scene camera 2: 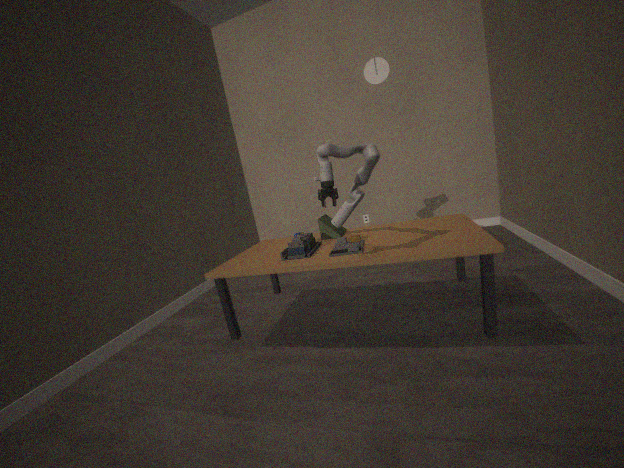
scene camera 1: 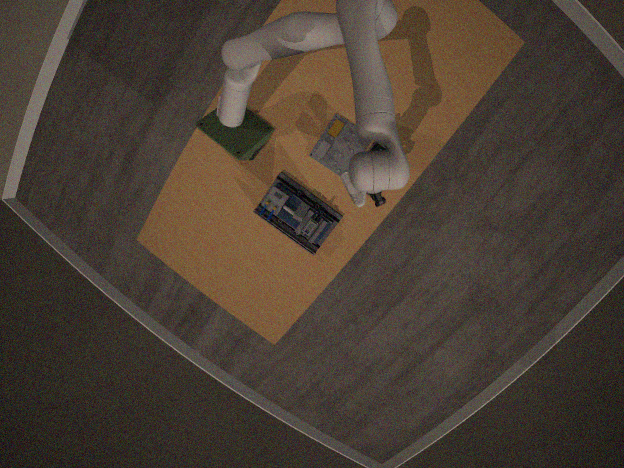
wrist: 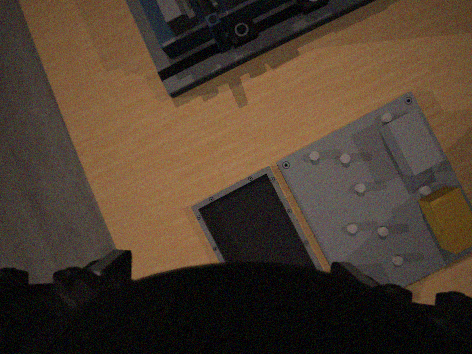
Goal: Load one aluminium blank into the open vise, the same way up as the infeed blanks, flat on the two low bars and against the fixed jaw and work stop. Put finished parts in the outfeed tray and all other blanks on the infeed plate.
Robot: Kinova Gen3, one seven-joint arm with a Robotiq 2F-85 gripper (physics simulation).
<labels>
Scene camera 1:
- grey infeed plate
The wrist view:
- my gripper
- brass blank
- dark outfeed tray
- grey infeed plate
</labels>
